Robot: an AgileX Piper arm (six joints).
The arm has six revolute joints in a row. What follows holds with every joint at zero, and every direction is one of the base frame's.
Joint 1 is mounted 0.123 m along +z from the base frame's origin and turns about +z.
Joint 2 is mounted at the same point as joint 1 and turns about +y.
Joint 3 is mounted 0.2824 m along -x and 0.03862 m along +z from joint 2 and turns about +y.
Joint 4 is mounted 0.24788 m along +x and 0.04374 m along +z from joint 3 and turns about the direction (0.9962, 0, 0.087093).
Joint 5 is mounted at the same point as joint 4 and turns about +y.
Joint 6 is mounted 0.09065 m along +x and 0.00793 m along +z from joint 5 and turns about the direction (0.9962, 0, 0.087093).
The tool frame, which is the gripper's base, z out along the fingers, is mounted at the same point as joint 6; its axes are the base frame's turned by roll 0, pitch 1.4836 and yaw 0 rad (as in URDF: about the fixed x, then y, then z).
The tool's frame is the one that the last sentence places.
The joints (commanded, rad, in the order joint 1, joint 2, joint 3, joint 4, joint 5, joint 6), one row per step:
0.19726 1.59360 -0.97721 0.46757 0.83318 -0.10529
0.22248 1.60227 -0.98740 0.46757 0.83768 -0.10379
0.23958 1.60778 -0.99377 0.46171 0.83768 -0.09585
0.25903 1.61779 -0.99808 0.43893 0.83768 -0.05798
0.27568 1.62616 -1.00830 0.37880 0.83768 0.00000
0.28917 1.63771 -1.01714 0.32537 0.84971 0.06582
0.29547 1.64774 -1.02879 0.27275 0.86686 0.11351
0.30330 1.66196 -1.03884 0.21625 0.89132 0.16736
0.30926 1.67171 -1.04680 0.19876 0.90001 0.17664
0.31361 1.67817 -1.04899 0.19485 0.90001 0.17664
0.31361 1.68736 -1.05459 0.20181 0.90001 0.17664
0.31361 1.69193 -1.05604 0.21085 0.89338 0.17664
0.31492 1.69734 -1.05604 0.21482 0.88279 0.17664
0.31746 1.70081 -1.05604 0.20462 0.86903 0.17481
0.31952 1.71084 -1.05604 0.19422 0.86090 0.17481
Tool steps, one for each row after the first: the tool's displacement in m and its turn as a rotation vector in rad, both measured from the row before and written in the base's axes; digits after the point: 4 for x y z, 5 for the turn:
0.0000 0.0078 -0.0001 0.00074 0.00322 0.02561
0.0000 0.0049 -0.0002 -0.00345 0.00102 0.01282
-0.0003 0.0045 -0.0025 -0.01469 0.01478 -0.00371
0.0010 0.0016 -0.0014 -0.04109 0.00459 -0.00662
0.0004 0.0011 -0.0026 -0.03709 0.02147 -0.01781
0.0013 -0.0009 -0.0014 -0.03931 0.01469 -0.00818
0.0007 -0.0010 -0.0030 -0.04609 0.02548 -0.01045
0.0011 0.0011 -0.0014 -0.01572 0.00739 0.00738
0.0005 0.0013 -0.0015 -0.00450 0.00304 0.00636
0.0016 0.0010 -0.0014 0.00456 0.00525 -0.00360
0.0011 0.0009 -0.0009 0.00771 -0.00104 -0.00586
0.0011 0.0009 -0.0015 0.00363 -0.00402 -0.00268
0.0013 0.0004 -0.0011 -0.00673 -0.01302 0.00727
0.0013 0.0003 -0.0032 -0.00982 -0.00107 0.00624

